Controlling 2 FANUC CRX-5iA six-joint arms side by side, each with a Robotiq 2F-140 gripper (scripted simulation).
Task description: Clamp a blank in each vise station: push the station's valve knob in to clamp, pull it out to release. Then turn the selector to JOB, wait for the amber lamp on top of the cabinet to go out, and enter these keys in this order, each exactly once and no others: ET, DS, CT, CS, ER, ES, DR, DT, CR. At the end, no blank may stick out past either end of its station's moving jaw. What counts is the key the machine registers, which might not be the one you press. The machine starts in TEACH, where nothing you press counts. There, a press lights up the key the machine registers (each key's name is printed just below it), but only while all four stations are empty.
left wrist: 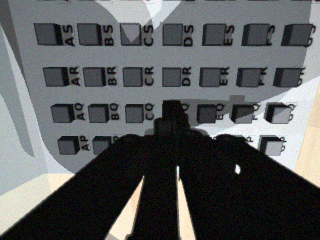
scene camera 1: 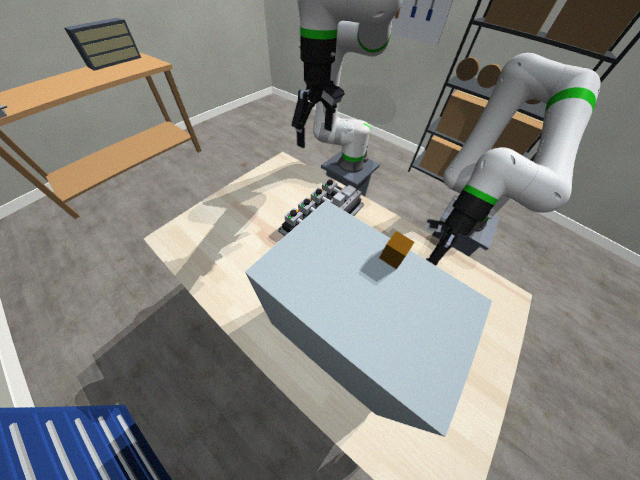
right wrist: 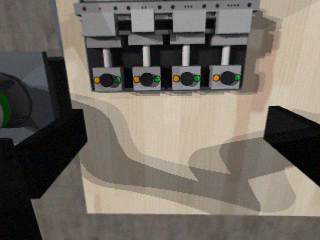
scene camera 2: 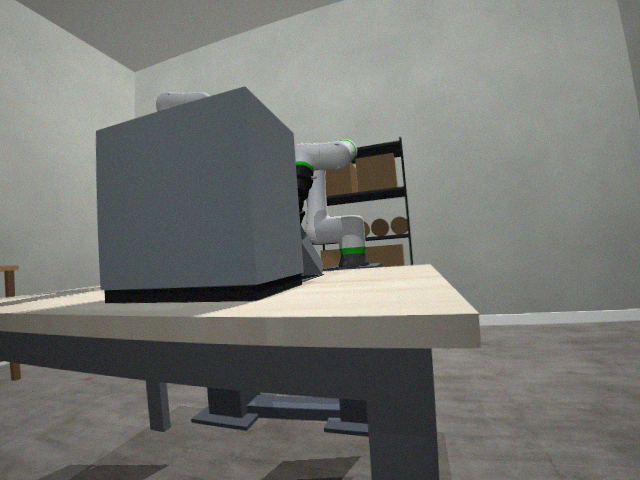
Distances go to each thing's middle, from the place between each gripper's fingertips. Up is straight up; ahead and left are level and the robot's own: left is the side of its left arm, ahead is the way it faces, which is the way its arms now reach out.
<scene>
The key panel (scene camera 2: 313, 265) lies 120 mm to the right of my left hand, 70 mm below it and 30 mm ahead of it.
Right now my right hand (scene camera 1: 315, 137) is 140 mm short of the key panel, 410 mm to the right of it and 300 mm above it.
</scene>
